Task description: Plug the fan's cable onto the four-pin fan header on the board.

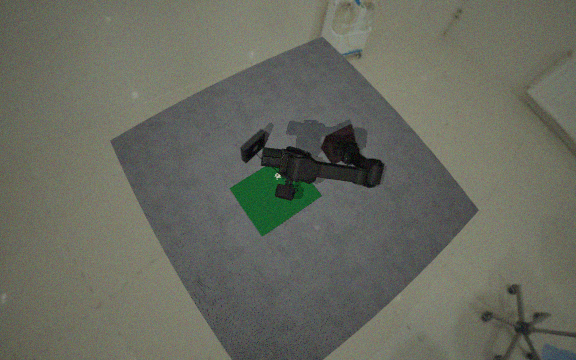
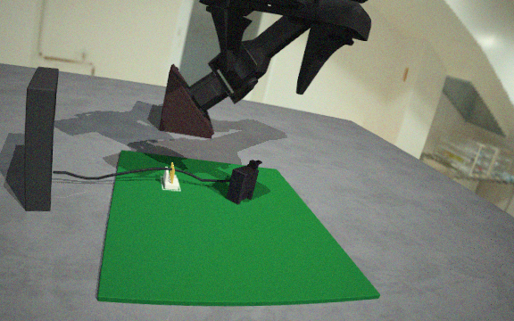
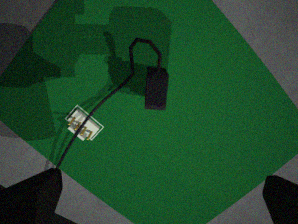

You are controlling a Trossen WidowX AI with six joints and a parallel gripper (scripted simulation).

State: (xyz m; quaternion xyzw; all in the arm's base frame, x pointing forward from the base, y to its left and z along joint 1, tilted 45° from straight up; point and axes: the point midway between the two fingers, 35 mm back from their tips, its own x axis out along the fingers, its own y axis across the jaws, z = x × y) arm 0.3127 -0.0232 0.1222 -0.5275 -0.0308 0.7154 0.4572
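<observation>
Right now the dark fan cable plug is 13 cm below my gripper tip, 1 cm to the left of it and 1 cm behind it. From my gripper tip the other things lie so: white four-pin header: 15 cm below, 8 cm to the right, 2 cm behind; green board: 16 cm below, 3 cm ahead, 2 cm to the right; black fan: 21 cm to the right, 9 cm below, 3 cm ahead.
</observation>
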